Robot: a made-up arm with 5 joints.
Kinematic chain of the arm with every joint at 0, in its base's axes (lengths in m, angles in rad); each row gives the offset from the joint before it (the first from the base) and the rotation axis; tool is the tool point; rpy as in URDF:
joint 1: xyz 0.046 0 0.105 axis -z
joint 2: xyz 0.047 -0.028 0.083 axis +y
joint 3: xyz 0.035 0 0.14 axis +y
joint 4: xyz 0.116 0 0.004 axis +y
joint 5: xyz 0.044 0.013 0 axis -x
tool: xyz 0 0 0 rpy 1.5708 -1.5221 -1.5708
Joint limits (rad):
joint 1: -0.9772..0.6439
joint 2: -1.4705..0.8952
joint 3: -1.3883..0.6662
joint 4: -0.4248..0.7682
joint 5: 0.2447..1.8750
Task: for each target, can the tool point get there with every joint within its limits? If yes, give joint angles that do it. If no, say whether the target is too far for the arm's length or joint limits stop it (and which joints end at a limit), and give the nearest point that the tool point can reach.
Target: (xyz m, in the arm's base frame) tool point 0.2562 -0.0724 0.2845
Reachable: yes | joints 0.2641 -0.0623 0.2454 0.5121 0.7305
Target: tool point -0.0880 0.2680 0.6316
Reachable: no: too far | nearest point -0.0664 0.0656 0.4362 | short by 0.282 m
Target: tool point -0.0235 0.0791 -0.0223
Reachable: no: joint limits stop it (at a limit: joint 1, joint 2, joint 3, joint 4) | nearest point 0.1440 0.1184 0.1004 | short by 0.211 m
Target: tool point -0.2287 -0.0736 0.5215
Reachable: no: too far | nearest point -0.1161 -0.0434 0.4043 | short by 0.165 m
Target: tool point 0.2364 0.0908 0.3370
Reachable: yes | joints -0.5163 -0.1717 -0.0082 0.6416 1.2491
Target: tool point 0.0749 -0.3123 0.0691
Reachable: no: joint limits stop it (at a limit: joint 1, joint 2) | nearest point 0.2023 -0.1361 0.0907 | short by 0.219 m
